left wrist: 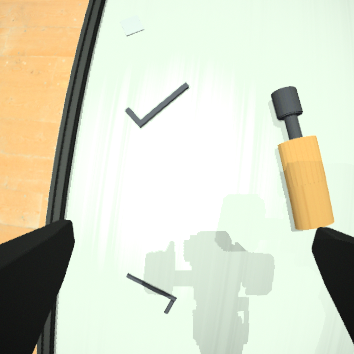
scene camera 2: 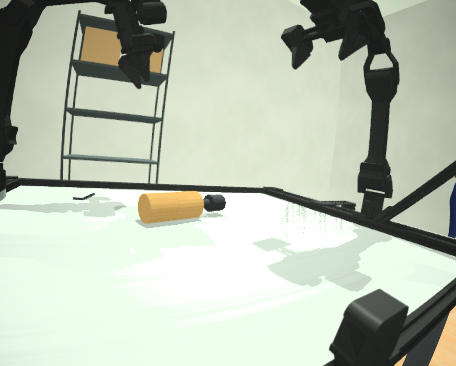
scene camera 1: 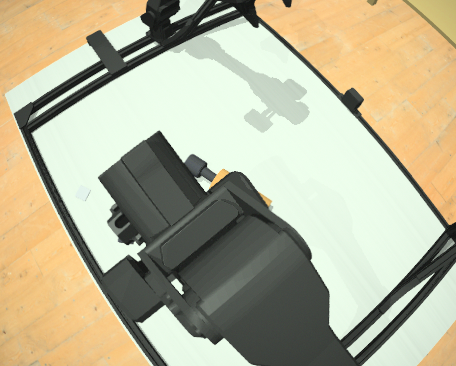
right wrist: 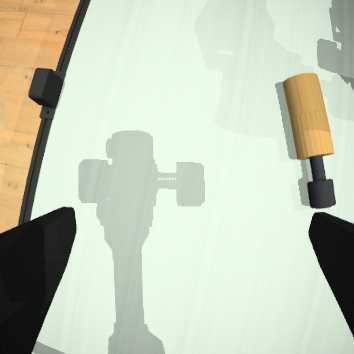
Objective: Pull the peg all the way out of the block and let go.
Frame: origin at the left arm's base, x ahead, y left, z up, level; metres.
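Seen in the pictures: left gripper, fingertip midpoint: (left wrist: 197, 237) (scene camera 2: 143, 85); right gripper, fingertip midpoint: (scene camera 2: 315, 63) (scene camera 1: 273, 16) (right wrist: 196, 222); right arm's base at its link origin: (scene camera 2: 370, 216) (scene camera 1: 160, 33).
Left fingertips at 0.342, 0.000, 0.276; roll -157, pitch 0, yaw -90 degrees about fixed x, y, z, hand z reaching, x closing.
A point is followed by its place in that frame, as x, y, z.
The block, an orange cylinder (scene camera 2: 171, 206) {0.373, -0.213, 0.016} (left wrist: 306, 182) {0.382, -0.170, 0.034} (right wrist: 308, 116) {0.393, -0.194, 0.033}, lies on its side on the white table. The dark peg (scene camera 1: 196, 165) {0.489, -0.152, 0.027} (scene camera 2: 215, 202) {0.487, -0.176, 0.014} (left wrist: 287, 102) {0.491, -0.148, 0.026} (right wrist: 321, 192) {0.497, -0.164, 0.025} has a thick knob, and its thin shaft enters one end of the block. How deep it sits is hidden. My left gripper (scene camera 2: 142, 82) {0.342, 0.000, 0.276} (left wrist: 197, 237) {0.342, 0.000, 0.276} is open and empty, above the table, with the block beyond its right finger in the left wrist view. In scene camera 1 its arm covers its fingers and part of the block. My right gripper (scene camera 2: 320, 62) {0.537, -0.369, 0.290} (right wrist: 196, 222) {0.537, -0.369, 0.290} is open and empty, high above the table.
Two dark L-shaped keys (left wrist: 160, 106) {0.485, 0.026, -0.011} (left wrist: 152, 287) {0.229, 0.027, -0.013} and a small pale square (scene camera 1: 83, 193) {0.621, 0.078, -0.016} (left wrist: 132, 26) {0.620, 0.077, -0.016} lie on the table. A black frame (scene camera 2: 115, 186) {0.314, 0.165, -0.012} edges the table, with a black box-shaped piece (scene camera 1: 353, 100) {0.380, -0.567, 0.026} (scene camera 2: 375, 320) {0.366, -0.587, 0.034} (right wrist: 46, 87) {0.393, -0.569, 0.030} on one side.
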